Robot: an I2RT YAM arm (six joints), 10 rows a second.
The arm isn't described. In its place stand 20 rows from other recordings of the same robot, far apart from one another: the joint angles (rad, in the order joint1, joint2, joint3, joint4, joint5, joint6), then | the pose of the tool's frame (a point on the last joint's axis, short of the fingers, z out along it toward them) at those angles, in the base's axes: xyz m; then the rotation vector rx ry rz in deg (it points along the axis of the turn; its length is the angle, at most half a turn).
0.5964 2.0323 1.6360 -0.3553 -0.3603 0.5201 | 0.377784 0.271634 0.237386 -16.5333 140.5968 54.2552
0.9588 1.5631 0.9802 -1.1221 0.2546 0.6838 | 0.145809 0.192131 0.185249 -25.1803 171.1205 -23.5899
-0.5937 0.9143 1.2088 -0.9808 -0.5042 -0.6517 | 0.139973 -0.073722 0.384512 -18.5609 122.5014 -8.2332
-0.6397 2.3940 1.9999 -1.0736 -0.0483 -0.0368 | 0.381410 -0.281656 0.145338 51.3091 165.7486 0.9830
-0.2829 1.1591 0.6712 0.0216 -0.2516 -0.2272 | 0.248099 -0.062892 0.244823 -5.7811 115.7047 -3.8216
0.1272 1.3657 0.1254 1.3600 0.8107 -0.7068 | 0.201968 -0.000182 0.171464 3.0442 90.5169 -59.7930
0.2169 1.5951 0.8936 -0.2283 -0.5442 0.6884 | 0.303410 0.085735 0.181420 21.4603 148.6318 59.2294
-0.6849 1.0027 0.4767 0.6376 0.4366 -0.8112 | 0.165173 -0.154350 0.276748 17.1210 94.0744 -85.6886
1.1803 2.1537 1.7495 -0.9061 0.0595 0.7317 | 0.170350 0.408277 0.186876 -36.7205 163.9003 15.0897
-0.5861 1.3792 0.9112 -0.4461 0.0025 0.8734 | 0.235186 -0.156252 0.228895 95.1106 106.2410 6.7780
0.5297 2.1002 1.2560 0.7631 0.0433 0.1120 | 0.406487 0.236219 0.189223 -17.9813 94.0606 25.8733
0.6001 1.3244 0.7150 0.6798 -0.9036 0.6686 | 0.220763 0.184951 0.285250 -44.1771 92.4377 93.3049
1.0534 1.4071 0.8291 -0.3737 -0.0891 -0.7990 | 0.134987 0.243595 0.201227 -117.1241 85.4578 12.2924
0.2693 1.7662 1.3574 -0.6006 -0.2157 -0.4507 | 0.362184 0.107869 0.238065 -55.8820 135.4831 11.9694
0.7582 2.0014 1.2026 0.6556 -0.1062 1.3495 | 0.325861 0.313798 0.204096 28.5602 112.0161 89.9851
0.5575 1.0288 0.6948 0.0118 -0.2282 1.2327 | 0.197726 0.132768 0.281620 31.1956 119.5605 78.0483
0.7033 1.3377 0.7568 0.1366 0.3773 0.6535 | 0.232303 0.179785 0.240038 10.9675 114.9977 28.4016
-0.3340 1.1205 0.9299 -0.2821 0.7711 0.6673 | 0.223935 -0.103967 0.318369 75.4404 81.9548 -32.2977
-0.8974 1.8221 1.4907 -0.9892 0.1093 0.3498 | 0.223923 -0.286903 0.240248 98.6199 135.1237 -14.4982
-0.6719 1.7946 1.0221 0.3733 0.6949 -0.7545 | 0.290496 -0.260172 0.203505 24.8440 126.1140 -88.4824
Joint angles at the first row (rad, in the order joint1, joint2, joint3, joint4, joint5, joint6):
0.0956, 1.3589, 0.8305, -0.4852, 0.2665, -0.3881
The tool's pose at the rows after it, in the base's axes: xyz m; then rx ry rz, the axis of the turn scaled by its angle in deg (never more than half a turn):
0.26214 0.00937 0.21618 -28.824 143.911 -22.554
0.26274 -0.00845 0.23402 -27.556 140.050 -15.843
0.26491 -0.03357 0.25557 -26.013 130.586 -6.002
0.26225 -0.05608 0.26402 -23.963 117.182 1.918
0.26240 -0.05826 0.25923 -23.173 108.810 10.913
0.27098 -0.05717 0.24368 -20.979 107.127 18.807
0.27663 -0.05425 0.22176 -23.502 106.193 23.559
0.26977 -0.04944 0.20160 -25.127 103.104 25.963
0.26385 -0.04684 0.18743 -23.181 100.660 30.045
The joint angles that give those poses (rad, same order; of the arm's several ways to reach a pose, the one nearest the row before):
0.0638, 1.3300, 0.8348, -0.4798, 0.2082, -0.3957
-0.0232, 1.2915, 0.8627, -0.4735, 0.0661, -0.4347
-0.1494, 1.2562, 0.8832, -0.3926, -0.1762, -0.4675
-0.2655, 1.2199, 0.8218, -0.1750, -0.4256, -0.4346
-0.2930, 1.2196, 0.7499, 0.0219, -0.5969, -0.3303
-0.2887, 1.2803, 0.7110, 0.1517, -0.6791, -0.2239
-0.2800, 1.3484, 0.6662, 0.2564, -0.7513, -0.2178
-0.2746, 1.3717, 0.5688, 0.4284, -0.8008, -0.1910
-0.2750, 1.4035, 0.4916, 0.6062, -0.8422, -0.0932

